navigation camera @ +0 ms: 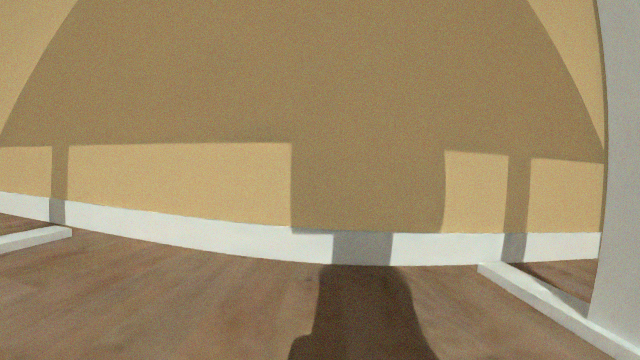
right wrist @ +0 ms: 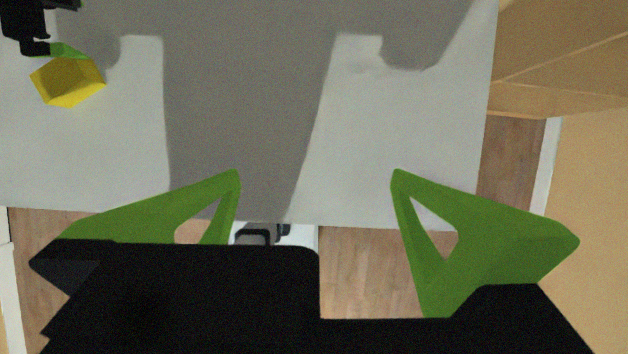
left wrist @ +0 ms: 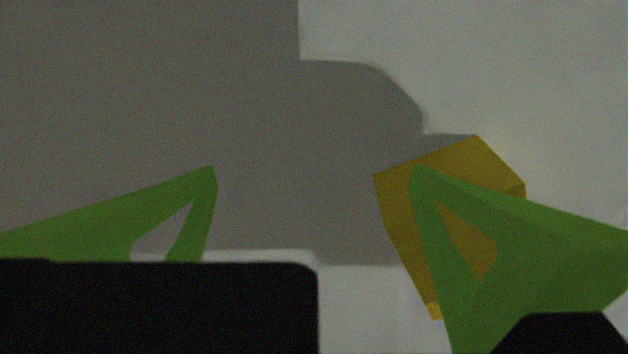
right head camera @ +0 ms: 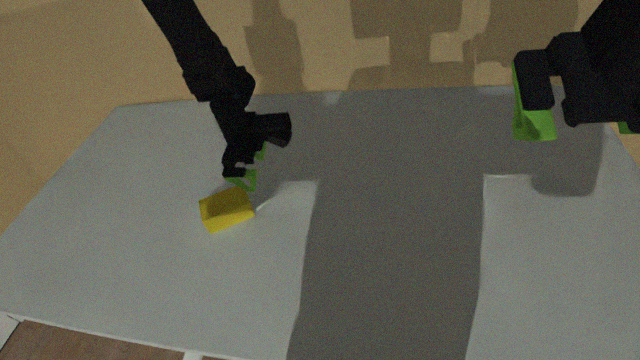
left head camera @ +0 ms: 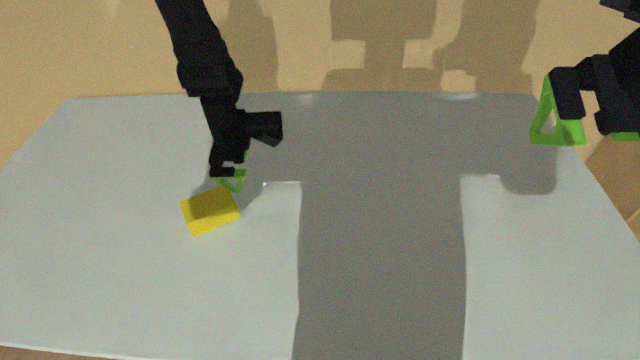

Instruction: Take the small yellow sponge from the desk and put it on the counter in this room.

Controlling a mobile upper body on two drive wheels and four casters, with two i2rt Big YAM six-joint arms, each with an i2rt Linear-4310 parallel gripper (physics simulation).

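Places are measured from the left arm's base along level axes (x right, y back, z down), in millimetres.
Where they show: left gripper, fingertip midpoint: [right wrist: 84,32] [left wrist: 313,176] [right head camera: 256,175] [left head camera: 239,175]; right gripper, fingertip midpoint: [right wrist: 315,177] [right head camera: 567,129] [left head camera: 572,136].
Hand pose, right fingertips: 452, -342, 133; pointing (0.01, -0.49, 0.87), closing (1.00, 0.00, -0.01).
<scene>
After its pixels a point has its place, as x, y, z.
The small yellow sponge [left head camera: 210,210] @[-34, -484, 415] [right head camera: 226,210] @[-29, -480, 415] [left wrist: 460,157] @[8, -512, 446] [right wrist: 67,85] @[-23, -486, 415] lies on the pale grey desk [left head camera: 125,280] @[-185, -358, 460] [right head camera: 125,275] @[-234, -348, 460] [left wrist: 550,75] @[47, -475, 460] [right wrist: 400,125] @[639, -414, 460], left of the middle in the head views. My left gripper [left head camera: 241,171] @[7, -590, 427] [right head camera: 256,173] @[7, -590, 427] [left wrist: 313,176] @[7, -590, 427] is open and points down over the desk beside the sponge. In the left wrist view its right-hand finger overlaps and partly hides the sponge; the space between the fingertips shows bare desk. My right gripper [left head camera: 599,135] [right head camera: 582,131] @[452, -342, 133] [right wrist: 315,177] @[452, -342, 133] is open and empty, at the right of the head views. The counter cannot be made out.
A tan wall [left head camera: 100,45] @[-502, -1081, 318] [right head camera: 75,50] @[-779, -1103, 261] [navigation camera: 175,180] @[-153, -1053, 1222] stands beyond the desk. The right wrist view shows wooden floor [right wrist: 370,270] @[870, 481, 1409] beside the desk's edge. White floor bars [navigation camera: 540,295] and a white upright panel [navigation camera: 620,150] @[671, -585, 1122] show in the navigation view. Robot shadows fall across the desk.
</scene>
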